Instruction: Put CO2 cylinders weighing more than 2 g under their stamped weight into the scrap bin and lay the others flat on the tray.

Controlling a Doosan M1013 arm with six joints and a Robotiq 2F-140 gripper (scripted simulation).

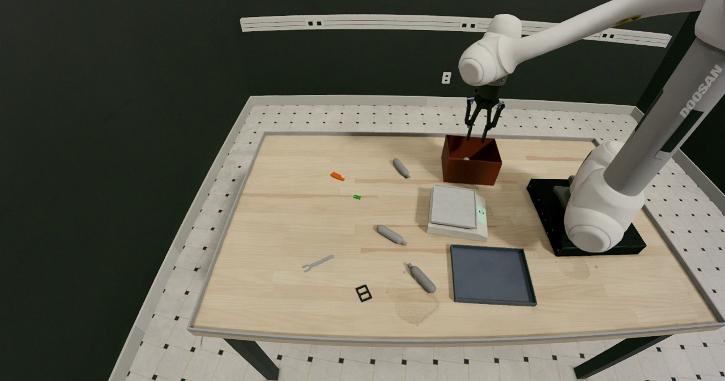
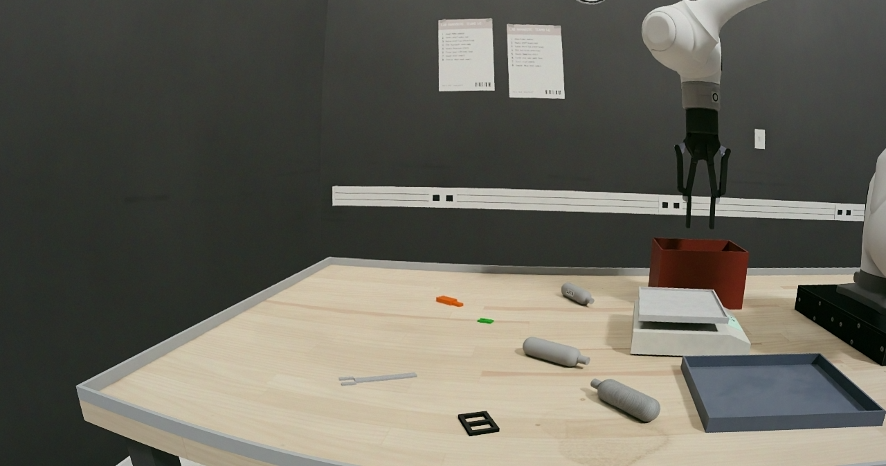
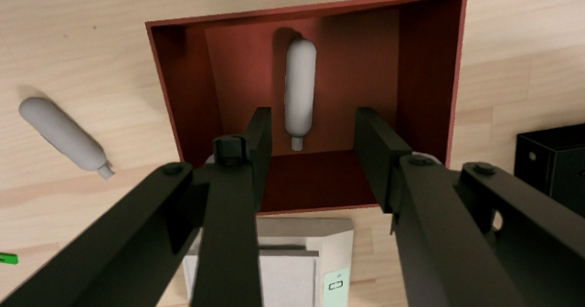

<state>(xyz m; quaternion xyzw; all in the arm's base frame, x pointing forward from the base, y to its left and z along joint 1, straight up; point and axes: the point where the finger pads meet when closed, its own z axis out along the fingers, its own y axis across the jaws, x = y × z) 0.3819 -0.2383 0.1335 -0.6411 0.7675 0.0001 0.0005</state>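
Now: the grey scale platform 240 mm to the left of my hand, 130 mm below it and 110 mm ahead of it. The rest, counted from my hand: red scrap bin (150 mm below, 10 mm to the left); then green piece (440 mm ahead, 180 mm below, 160 mm to the left); then white scale (250 mm to the left, 150 mm below, 90 mm ahead).
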